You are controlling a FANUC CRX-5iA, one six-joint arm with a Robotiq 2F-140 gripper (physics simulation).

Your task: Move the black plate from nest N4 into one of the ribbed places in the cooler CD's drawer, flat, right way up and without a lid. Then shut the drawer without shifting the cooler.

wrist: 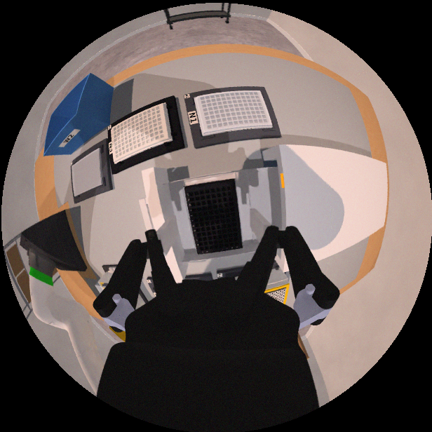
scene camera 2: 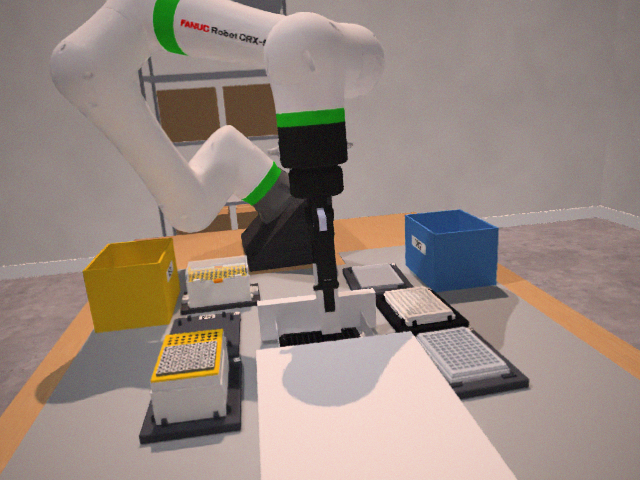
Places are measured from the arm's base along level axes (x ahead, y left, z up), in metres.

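Pixels of known places: gripper, fingertip midpoint: (scene camera 2: 327, 316); arm's base, origin of the base link: (scene camera 2: 282, 201).
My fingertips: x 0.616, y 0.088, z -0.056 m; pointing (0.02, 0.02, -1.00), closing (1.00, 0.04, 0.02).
Observation:
Ahead of a thing's pixels: the offset from my fingertips to its middle. "spot": to the spot under its first point.
The black plate @[spot: dx -0.020, dy -0.046, dz -0.044 m] (scene camera 2: 299, 338) (wrist: 214, 216) lies inside the open drawer @[spot: dx -0.063, dy -0.061, dz -0.014 m] (scene camera 2: 289, 310) (wrist: 200, 267), apparently flat, wells up, with no lid showing. The ribs beneath it are hidden. The drawer sticks out from the white cooler (scene camera 2: 361, 428) (wrist: 365, 190), whose flat top fills the front of the scene view. My gripper (scene camera 2: 329, 310) (wrist: 212, 220) is open and empty above the drawer, its fingertips apart on either side of the plate's width in the wrist view and above it in the scene view. No label for nest N4 can be read.
A bare dark nest @[dx -0.087, dy -0.211, dz -0.059 m] (scene camera 2: 227, 322) stands left of the drawer, behind a yellow-topped tip rack @[dx +0.087, dy -0.188, dz -0.026 m] (scene camera 2: 191, 382). Nests with white plates @[dx +0.045, dy +0.186, dz -0.051 m] (scene camera 2: 465, 353) (wrist: 233, 111) @[dx -0.135, dy +0.164, dz -0.051 m] (scene camera 2: 418, 305) (wrist: 141, 132) stand right. A yellow bin @[dx -0.245, dy -0.368, dz -0.010 m] (scene camera 2: 129, 289) and a blue bin @[dx -0.325, dy +0.274, dz -0.010 m] (scene camera 2: 454, 258) (wrist: 82, 117) stand farther back.

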